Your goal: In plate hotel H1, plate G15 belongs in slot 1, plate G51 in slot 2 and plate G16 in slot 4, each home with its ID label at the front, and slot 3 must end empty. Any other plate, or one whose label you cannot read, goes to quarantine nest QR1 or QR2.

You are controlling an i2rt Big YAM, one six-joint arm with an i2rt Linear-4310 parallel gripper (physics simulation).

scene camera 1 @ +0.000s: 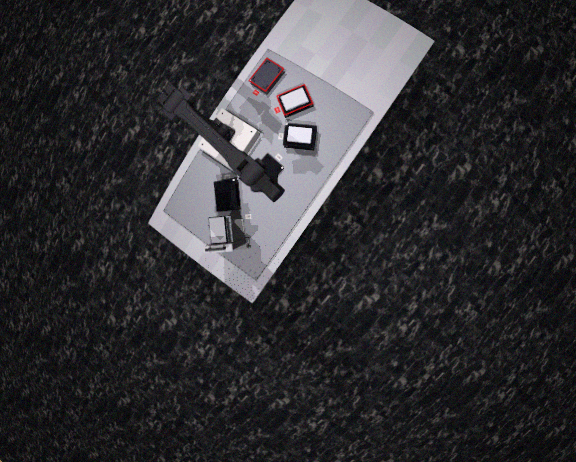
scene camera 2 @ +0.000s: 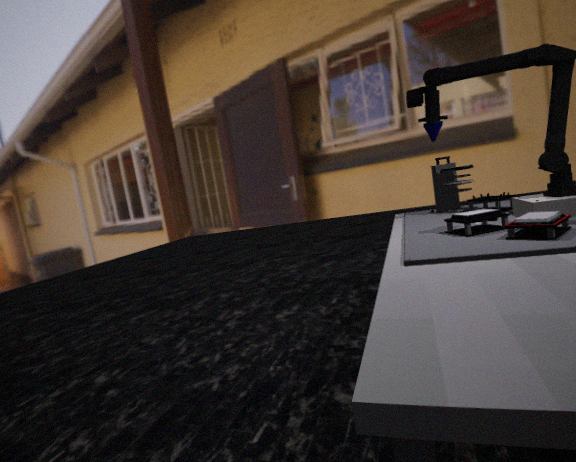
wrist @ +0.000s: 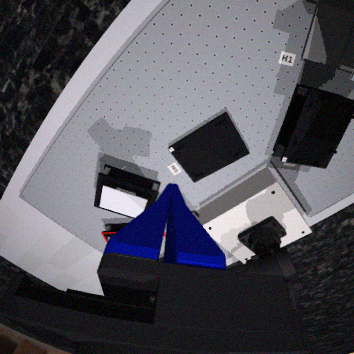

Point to a black nest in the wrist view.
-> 217,143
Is the gripper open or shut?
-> Shut.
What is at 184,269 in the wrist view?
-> The gripper.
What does the gripper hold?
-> Nothing.
